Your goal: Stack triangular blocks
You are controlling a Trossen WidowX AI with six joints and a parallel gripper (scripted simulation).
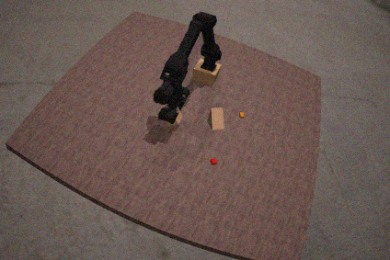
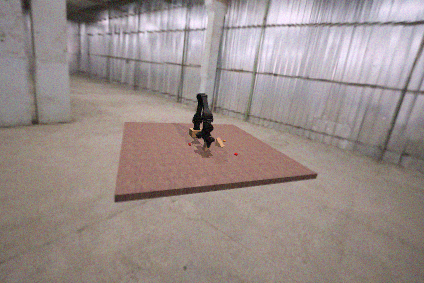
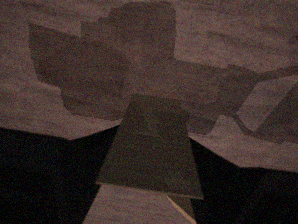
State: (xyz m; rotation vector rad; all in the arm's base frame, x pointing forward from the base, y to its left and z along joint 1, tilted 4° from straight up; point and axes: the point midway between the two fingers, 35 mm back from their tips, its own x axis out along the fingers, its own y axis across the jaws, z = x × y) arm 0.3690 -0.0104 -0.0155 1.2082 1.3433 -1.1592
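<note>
The tan triangular block lies 1 cm above my gripper tip. Round my gripper tip: orange cube 24 cm to the left, 21 cm behind, 3 cm below; then small red piece 11 cm to the right, 11 cm behind, 2 cm below.
</note>
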